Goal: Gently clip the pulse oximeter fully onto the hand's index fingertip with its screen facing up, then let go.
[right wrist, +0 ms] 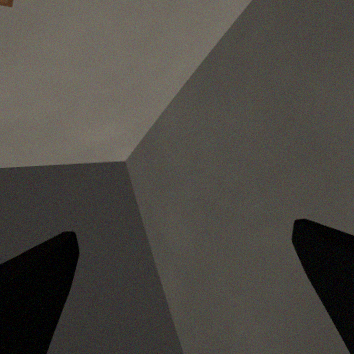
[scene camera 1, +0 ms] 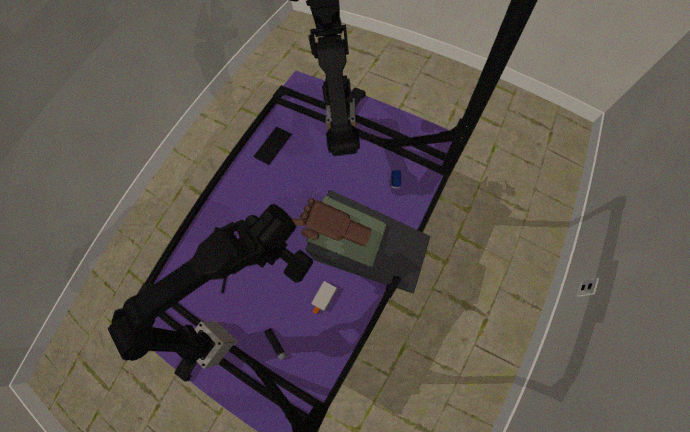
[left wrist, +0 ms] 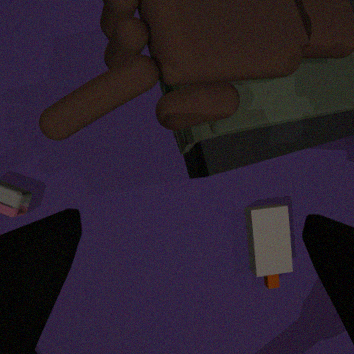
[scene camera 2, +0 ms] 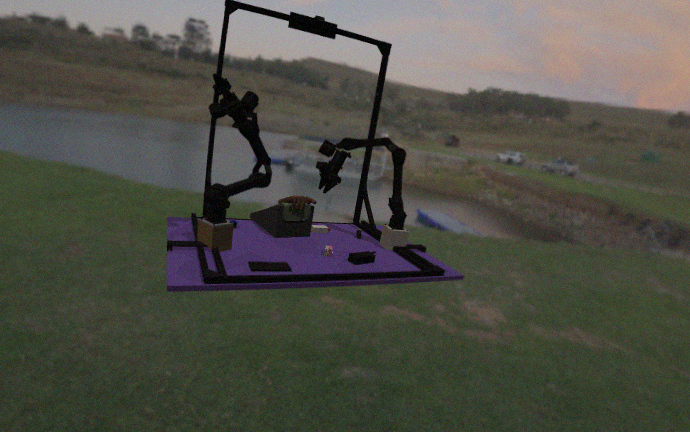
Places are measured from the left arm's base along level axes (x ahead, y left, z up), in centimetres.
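Where they show: left gripper, fingertip midpoint: (scene camera 1: 290,245) (left wrist: 194,223) (scene camera 2: 321,191); right gripper, fingertip midpoint: (right wrist: 186,236) (scene camera 2: 217,80); left arm's base, link origin: (scene camera 1: 202,344) (scene camera 2: 396,227); right arm's base, link origin: (scene camera 2: 216,220).
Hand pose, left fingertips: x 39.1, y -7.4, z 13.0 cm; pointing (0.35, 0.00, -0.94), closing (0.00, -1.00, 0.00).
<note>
Each offset is from my left fingertips to the top centre of the thing. "spot": to the spot under its first point.
The pulse oximeter @[dx -1.1, dy +21.4, dz -20.4 cm] (scene camera 2: 328,250) (left wrist: 15,199), pale with a pink lower part, lies on the purple table, cut by the left edge of the left wrist view; it does not show in scene camera 1. The brown hand (scene camera 1: 328,221) (scene camera 2: 296,200) (left wrist: 225,40) rests on a green pad on a grey wedge. Its index finger (left wrist: 97,97) sticks out past the pad, bare. My left gripper (scene camera 2: 321,178) (left wrist: 194,223) is open and empty, above the table; the oximeter lies beyond its left finger in the wrist view. My right gripper (scene camera 2: 216,95) (right wrist: 186,236) is open and empty, raised high, facing walls.
The grey wedge @[spot: dx +19.6, dy -24.6, dz -18.8 cm] (scene camera 1: 407,254) stands under the hand. A white box with an orange tip @[dx -6.2, dy -11.3, dz -20.8 cm] (scene camera 1: 324,295) (left wrist: 271,241), a dark cylinder @[dx -26.4, dy -8.0, dz -20.8 cm] (scene camera 1: 273,341), a blue item @[dx +40.0, dy -7.4, dz -20.3 cm] (scene camera 1: 396,179), a flat black slab @[dx +26.5, dy +38.6, dz -22.8 cm] (scene camera 1: 272,145) (scene camera 2: 269,266) and a black box @[dx -14.2, dy +28.6, dz -20.0 cm] (scene camera 2: 361,257) lie around it.
</note>
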